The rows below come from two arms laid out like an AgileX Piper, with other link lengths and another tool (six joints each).
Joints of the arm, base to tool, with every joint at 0 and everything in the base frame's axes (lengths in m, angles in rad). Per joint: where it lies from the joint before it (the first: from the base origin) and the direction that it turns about. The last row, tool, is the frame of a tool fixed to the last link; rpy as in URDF.
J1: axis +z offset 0 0 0.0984
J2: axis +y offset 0 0 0
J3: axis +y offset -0.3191 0 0.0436
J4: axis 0.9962 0 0.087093 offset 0.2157 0 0.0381
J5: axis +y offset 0 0 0
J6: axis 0.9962 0 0.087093 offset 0.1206 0 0.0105
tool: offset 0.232 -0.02 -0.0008 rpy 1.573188 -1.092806 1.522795
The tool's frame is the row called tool.
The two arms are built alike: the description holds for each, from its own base.
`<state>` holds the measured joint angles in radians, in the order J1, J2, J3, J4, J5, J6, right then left.
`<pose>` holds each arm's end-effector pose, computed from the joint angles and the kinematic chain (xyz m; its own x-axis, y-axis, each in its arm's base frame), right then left.
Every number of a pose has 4 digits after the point.
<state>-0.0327 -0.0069 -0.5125 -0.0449 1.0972 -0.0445 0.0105 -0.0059 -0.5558 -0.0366 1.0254 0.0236</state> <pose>0.1481 -0.0402 0.0973 0.5228 0.4946 0.6943 0.1859 -0.8610 0.4734 0.1622 -0.0292 0.1385 0.4258 0.4566 0.7812 0.1516 -0.8872 0.4359</pose>
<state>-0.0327 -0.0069 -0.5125 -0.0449 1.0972 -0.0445 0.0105 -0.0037 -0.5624 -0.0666 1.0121 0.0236</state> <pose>0.1481 -0.0402 0.0973 0.5228 0.4946 0.6943 0.1859 -0.8610 0.4734 0.1637 -0.0384 0.1465 0.4200 0.4679 0.7776 0.1280 -0.8788 0.4597</pose>
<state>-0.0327 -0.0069 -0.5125 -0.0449 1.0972 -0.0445 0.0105 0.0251 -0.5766 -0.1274 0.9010 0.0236</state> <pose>0.1481 -0.0402 0.0973 0.5228 0.4946 0.6943 0.1859 -0.8610 0.4734 0.1780 -0.0542 0.1873 0.3578 0.4993 0.7891 0.0566 -0.8551 0.5154</pose>
